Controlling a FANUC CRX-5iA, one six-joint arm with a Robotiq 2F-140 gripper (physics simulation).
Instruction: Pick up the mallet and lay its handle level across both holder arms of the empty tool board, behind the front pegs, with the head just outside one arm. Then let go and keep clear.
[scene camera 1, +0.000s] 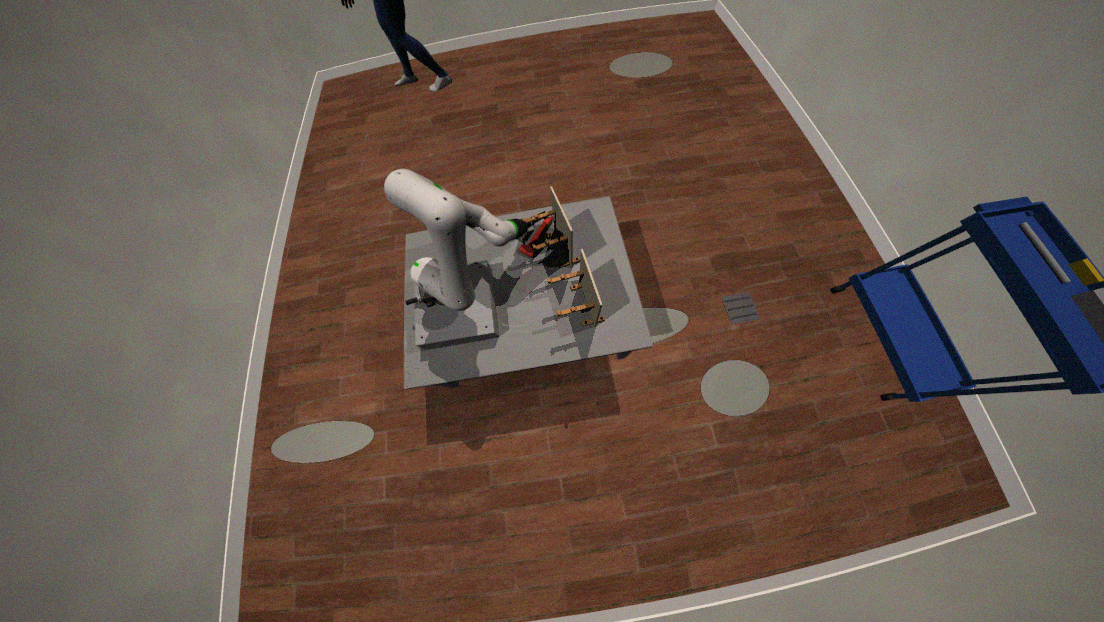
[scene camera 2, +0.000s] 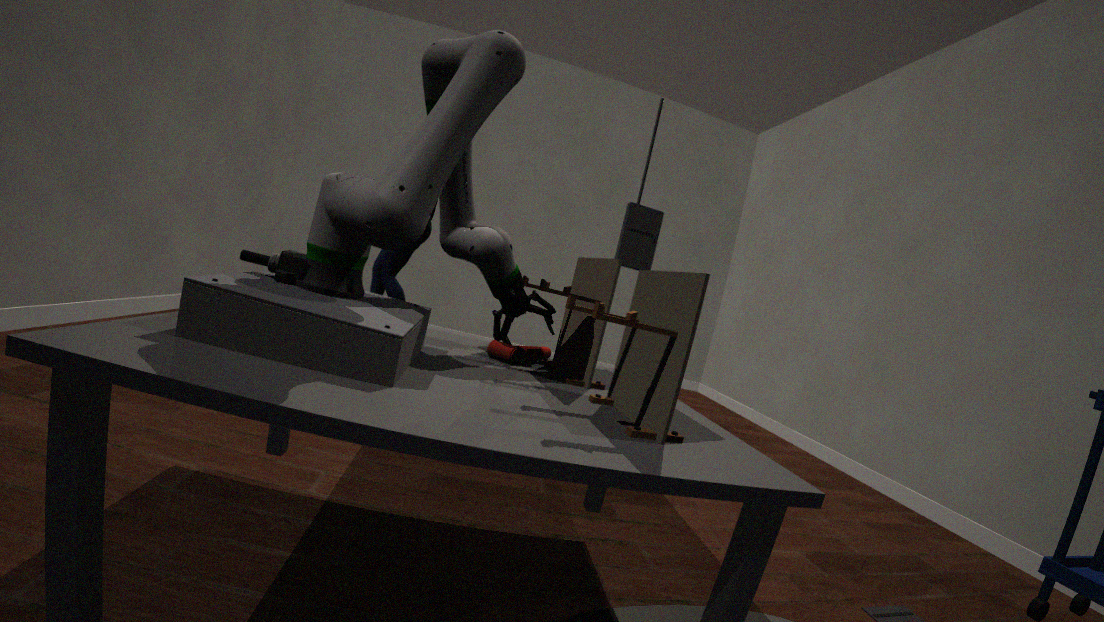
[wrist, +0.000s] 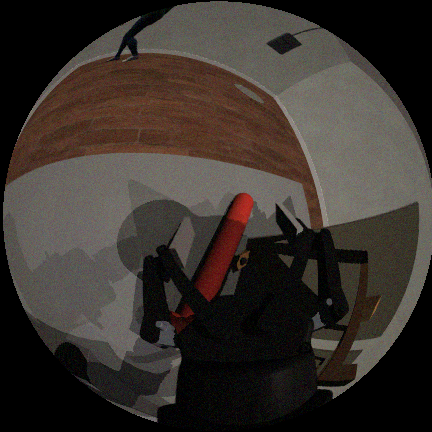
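Pixels of known places: gripper, between the fingertips: (scene camera 1: 540, 221) (scene camera 2: 533, 341) (wrist: 233, 218); arm's base, origin of its link: (scene camera 2: 328, 289).
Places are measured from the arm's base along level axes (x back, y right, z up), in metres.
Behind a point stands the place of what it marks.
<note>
The red mallet (scene camera 1: 538, 235) @(y -0.180, x -0.520, z -0.066 m) (scene camera 2: 506, 351) @(y -0.086, x -0.440, z -0.070 m) (wrist: 220, 260) @(y -0.205, x -0.525, z -0.064 m) lies on the table in front of the far tool board (scene camera 1: 561, 216) @(y -0.071, x -0.622, z 0.182 m) (scene camera 2: 599, 278) @(y -0.039, x -0.623, z 0.170 m). In the wrist view its handle runs aslant between my fingers, and its head is partly hidden behind my gripper. My gripper (scene camera 1: 540, 231) @(y -0.255, x -0.557, z -0.054 m) (scene camera 2: 527, 335) @(y -0.255, x -0.557, z -0.054 m) (wrist: 233, 218) @(y -0.255, x -0.557, z -0.054 m) is wide open, tilted down low over the mallet, one finger on each side of the handle and not closed on it. The near tool board (scene camera 1: 590, 279) @(y 0.259, x -0.632, z 0.186 m) (scene camera 2: 670, 309) @(y 0.295, x -0.631, z 0.130 m) stands upright, with orange-brown holder arms (scene camera 1: 575, 310) @(y 0.332, x -0.544, z 0.092 m) (scene camera 2: 652, 327) @(y 0.336, x -0.575, z 0.091 m) pointing towards the robot; no tool shows on them.
A dark wedge shape (scene camera 1: 554, 254) (scene camera 2: 575, 351) @(y -0.073, x -0.622, z -0.033 m) is in front of the far board. That board's own arms reach out close to my gripper. The robot base block (scene camera 1: 455, 332) @(y 0.218, x 0.000, z -0.009 m) (scene camera 2: 293, 332) @(y 0.249, x -0.001, z -0.051 m) stands on the grey table (scene camera 1: 525, 351) @(y 0.385, x -0.277, z -0.102 m) (scene camera 2: 432, 432) @(y 0.440, x -0.232, z -0.103 m). A person (scene camera 1: 401, 38) and blue cart (scene camera 1: 911, 332) are beyond the table.
</note>
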